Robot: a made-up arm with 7 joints.
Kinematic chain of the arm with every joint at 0, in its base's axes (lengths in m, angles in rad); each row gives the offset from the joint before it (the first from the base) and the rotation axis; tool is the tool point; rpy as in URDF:
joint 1: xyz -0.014 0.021 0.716 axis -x
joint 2: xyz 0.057 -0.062 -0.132 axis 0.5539 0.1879 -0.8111
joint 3: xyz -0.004 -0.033 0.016 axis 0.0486 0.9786 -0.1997
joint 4: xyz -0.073 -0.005 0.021 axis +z
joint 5: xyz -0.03 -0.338 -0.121 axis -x
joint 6: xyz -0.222 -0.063 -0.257 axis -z
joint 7: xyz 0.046 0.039 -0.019 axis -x
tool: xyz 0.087 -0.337 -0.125 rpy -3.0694 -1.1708 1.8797
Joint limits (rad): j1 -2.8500..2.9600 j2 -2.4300..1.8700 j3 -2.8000..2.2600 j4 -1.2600..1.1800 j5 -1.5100..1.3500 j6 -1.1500..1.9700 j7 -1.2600..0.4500
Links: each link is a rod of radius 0.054 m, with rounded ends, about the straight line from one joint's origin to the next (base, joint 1, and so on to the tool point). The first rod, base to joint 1, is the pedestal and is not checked.
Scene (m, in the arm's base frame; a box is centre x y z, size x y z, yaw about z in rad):
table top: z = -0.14
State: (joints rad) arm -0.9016 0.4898 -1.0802 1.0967 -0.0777 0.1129 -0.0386
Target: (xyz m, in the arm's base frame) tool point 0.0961 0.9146 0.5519
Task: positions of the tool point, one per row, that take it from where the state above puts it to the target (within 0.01 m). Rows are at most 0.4 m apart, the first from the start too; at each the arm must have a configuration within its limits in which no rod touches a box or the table.
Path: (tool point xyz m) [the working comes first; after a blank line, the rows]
Joints at the target: -1.6326 0.9063 -0.4307 0.8750 -0.5972 0.1131 -0.3349
Straight joint move there: touches the table top.

1: 0.5905 0.0456 -0.0040
2: 0.5066 0.4095 0.0766
3: 0.3678 0.6719 0.3133
4: 0.2490 0.8096 0.4019
5: 0.0961 0.9146 0.5519

